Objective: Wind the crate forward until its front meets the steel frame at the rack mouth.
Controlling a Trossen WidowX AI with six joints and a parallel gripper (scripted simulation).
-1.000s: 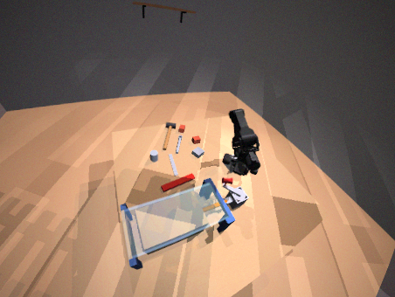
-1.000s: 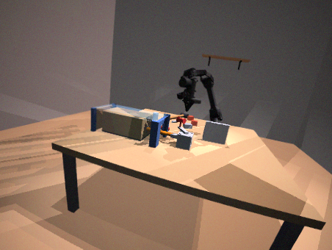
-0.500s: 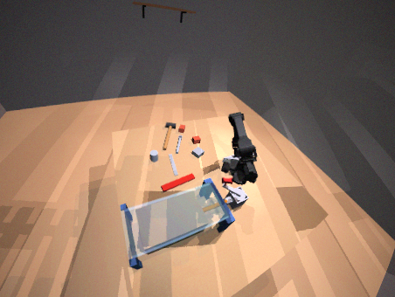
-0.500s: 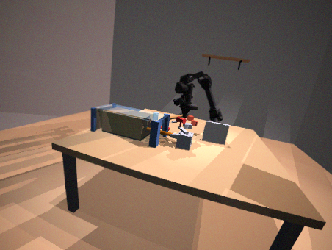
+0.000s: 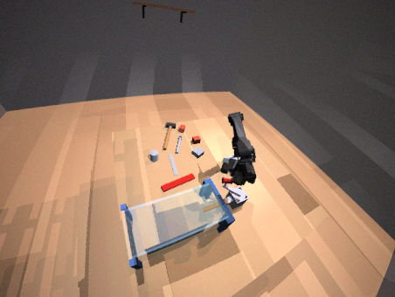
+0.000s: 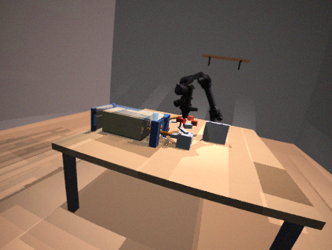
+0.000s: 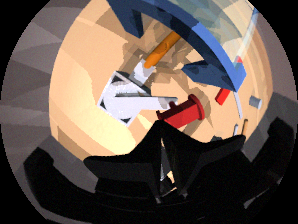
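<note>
The red grip lies 30 mm below my gripper tip, 20 mm to the right of it and 20 mm ahead of it. Also, from my gripper tip: blue frame 120 mm ahead, 70 mm to the left, 60 mm below; grey winch 140 mm below, 60 mm behind, 40 mm to the left; winch handle 60 mm below, 10 mm to the left.
</note>
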